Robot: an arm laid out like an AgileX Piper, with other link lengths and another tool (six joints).
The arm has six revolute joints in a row. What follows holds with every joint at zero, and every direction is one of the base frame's.
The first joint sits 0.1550 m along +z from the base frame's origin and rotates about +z.
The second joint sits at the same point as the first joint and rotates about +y.
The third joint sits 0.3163 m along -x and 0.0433 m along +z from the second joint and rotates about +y.
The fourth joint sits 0.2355 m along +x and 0.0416 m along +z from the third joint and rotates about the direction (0.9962, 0, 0.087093).
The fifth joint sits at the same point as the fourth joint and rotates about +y.
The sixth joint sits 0.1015 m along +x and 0.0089 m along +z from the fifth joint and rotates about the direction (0.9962, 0, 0.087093).
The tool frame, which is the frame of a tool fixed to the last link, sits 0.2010 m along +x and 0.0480 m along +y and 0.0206 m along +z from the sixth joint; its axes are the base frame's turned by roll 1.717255, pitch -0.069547 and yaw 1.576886 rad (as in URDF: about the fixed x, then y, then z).
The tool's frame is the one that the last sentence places.
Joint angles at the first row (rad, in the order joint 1, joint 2, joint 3, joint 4, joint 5, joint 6):
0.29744 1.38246 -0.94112 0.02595 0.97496 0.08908
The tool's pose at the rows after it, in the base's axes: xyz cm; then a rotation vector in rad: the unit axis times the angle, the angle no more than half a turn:
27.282 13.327 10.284 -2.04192 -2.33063 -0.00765
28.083 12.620 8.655 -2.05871 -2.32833 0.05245
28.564 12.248 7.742 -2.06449 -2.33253 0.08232
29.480 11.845 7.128 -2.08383 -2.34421 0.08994
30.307 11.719 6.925 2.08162 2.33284 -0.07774
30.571 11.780 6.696 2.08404 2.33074 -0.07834
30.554 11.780 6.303 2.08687 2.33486 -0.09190
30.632 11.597 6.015 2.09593 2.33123 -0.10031
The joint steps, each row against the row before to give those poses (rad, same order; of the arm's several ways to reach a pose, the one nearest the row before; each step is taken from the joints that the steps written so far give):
0.00001 0.05693 -0.00024 -0.02596 -0.02720 0.01087
-0.00002 0.05682 -0.00085 -0.03748 -0.02767 0.02516
0.00000 0.03170 0.00000 -0.02138 -0.01897 0.01147
-0.00001 0.02372 -0.00001 -0.02941 -0.03018 0.02030
0.00001 0.01197 -0.00131 -0.01780 -0.02554 0.01468
0.00001 0.01140 -0.00316 -0.00152 -0.00768 0.00362
-0.00001 0.01324 -0.00087 0.00000 -0.00228 -0.00001
-0.00628 0.00948 -0.00005 0.00001 -0.00317 -0.00002

